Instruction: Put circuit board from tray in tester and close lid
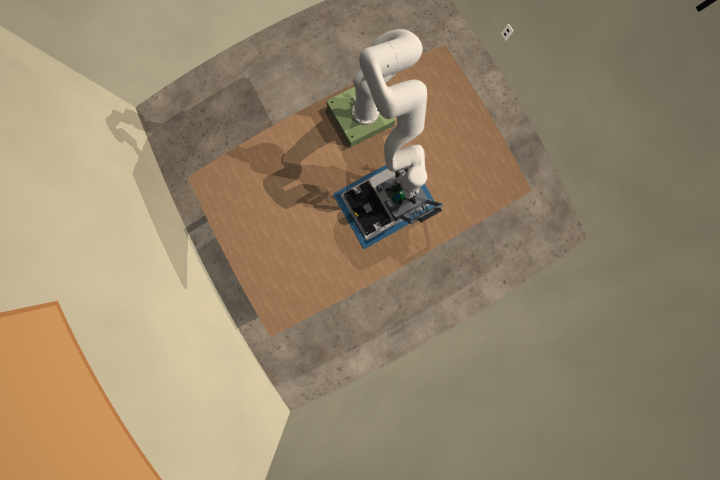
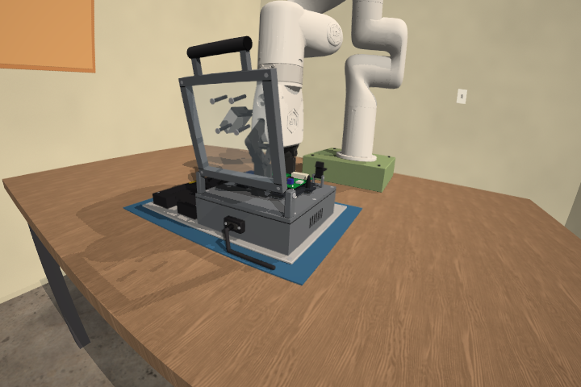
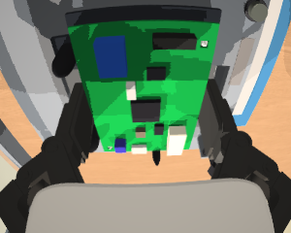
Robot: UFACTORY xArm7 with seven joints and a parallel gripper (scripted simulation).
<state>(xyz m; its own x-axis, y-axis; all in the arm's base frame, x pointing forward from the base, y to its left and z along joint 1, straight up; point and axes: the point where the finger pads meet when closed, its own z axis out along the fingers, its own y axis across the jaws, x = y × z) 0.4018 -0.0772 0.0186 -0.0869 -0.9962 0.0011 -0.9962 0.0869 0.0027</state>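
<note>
Right now my hand is right at the green circuit board. Round my hand: latch hook (60 mm behind, 60 mm to the left, 10 mm above); then tester lid (120 mm ahead, 10 mm to the right, 100 mm above).
</note>
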